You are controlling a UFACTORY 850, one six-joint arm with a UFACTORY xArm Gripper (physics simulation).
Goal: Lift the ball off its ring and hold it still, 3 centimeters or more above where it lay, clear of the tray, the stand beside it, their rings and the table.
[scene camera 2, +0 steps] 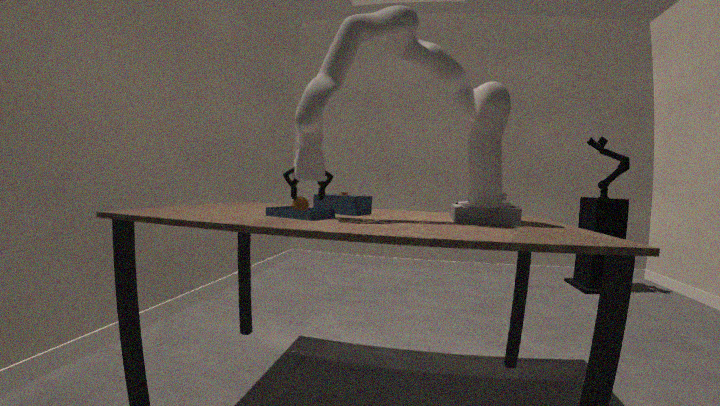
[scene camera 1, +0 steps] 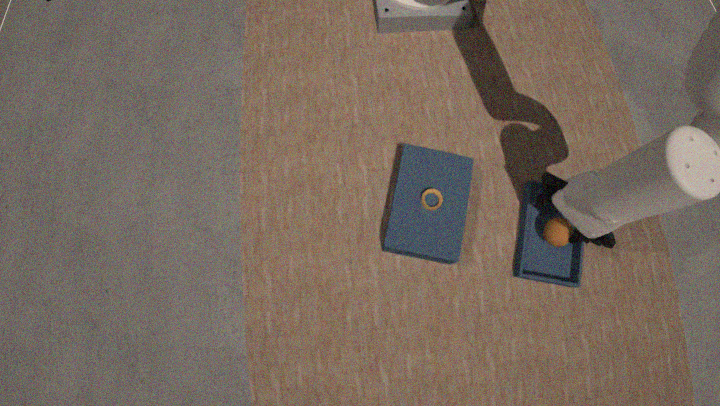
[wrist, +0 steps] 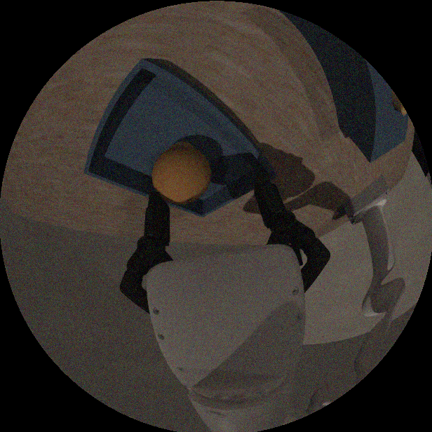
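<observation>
The orange ball (scene camera 1: pixel 557 232) (scene camera 2: pixel 301 203) (wrist: pixel 181 172) rests in the shallow blue tray (scene camera 1: pixel 547 279) (scene camera 2: pixel 282 212) (wrist: pixel 140 120); the ring under it is hidden. My gripper (scene camera 1: pixel 558 218) (scene camera 2: pixel 307 197) (wrist: pixel 208 188) is open, pointing down low over the tray, with nothing held. In the wrist view the left fingertip is close to the ball's lower left edge, and a wide gap separates the ball from the right finger. Whether the left finger touches the ball is unclear. The blue stand (scene camera 1: pixel 428 237) (scene camera 2: pixel 355 205) (wrist: pixel 392 127) bears an orange ring (scene camera 1: pixel 423 199) (scene camera 2: pixel 344 193).
The stand is taller than the tray and stands beside it, across a strip of wooden table (scene camera 1: pixel 322 302) (scene camera 2: pixel 403 232). The tray's raised walls surround the ball. The arm's base (scene camera 1: pixel 418 23) (scene camera 2: pixel 486 214) is mounted on the same table. The arm's shadow falls across part of the tray.
</observation>
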